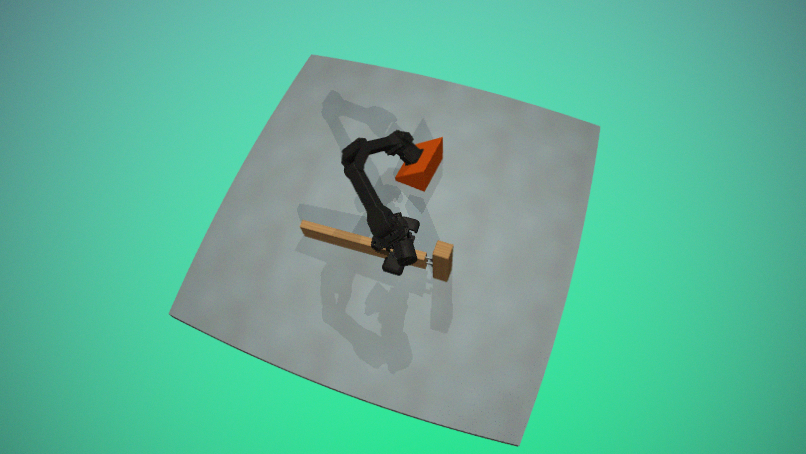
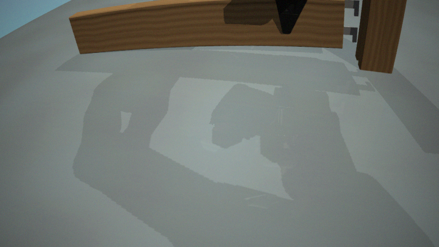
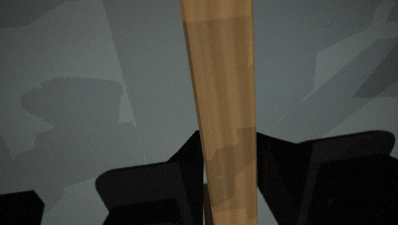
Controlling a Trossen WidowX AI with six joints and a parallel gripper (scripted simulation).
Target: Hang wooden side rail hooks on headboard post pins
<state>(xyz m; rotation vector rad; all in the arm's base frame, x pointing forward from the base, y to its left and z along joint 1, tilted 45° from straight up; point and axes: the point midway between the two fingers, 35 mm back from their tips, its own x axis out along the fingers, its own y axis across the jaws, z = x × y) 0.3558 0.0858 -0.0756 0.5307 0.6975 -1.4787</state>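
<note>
The headboard post lies 130 mm to the left of my gripper tip, 40 mm above it and 10 mm behind it.
</note>
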